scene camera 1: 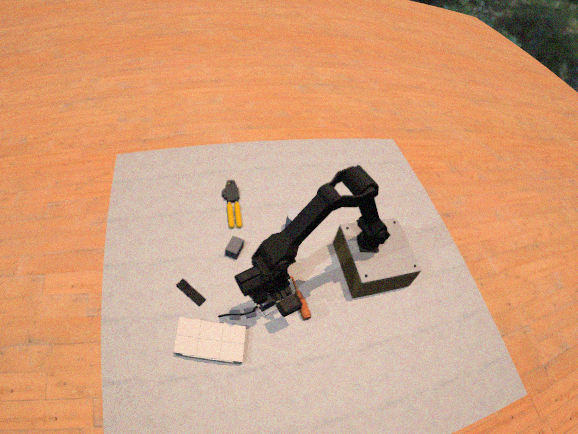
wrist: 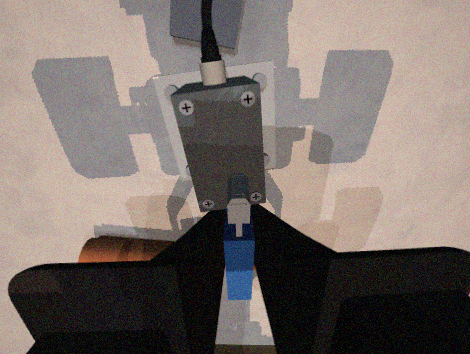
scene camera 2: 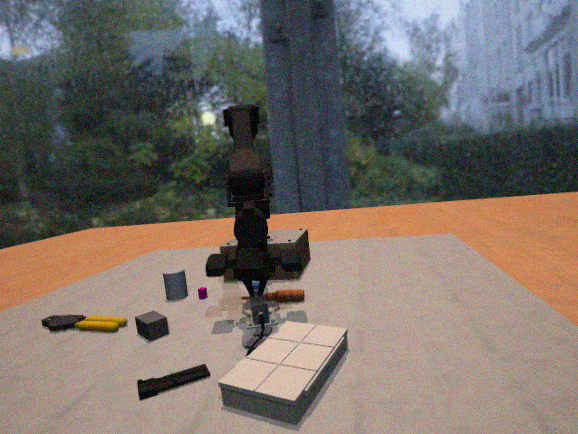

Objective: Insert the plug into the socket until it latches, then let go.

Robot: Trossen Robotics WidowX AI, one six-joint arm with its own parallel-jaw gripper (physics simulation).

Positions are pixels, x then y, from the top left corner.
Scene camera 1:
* my gripper: 276, 294
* white tiled block: 222, 342
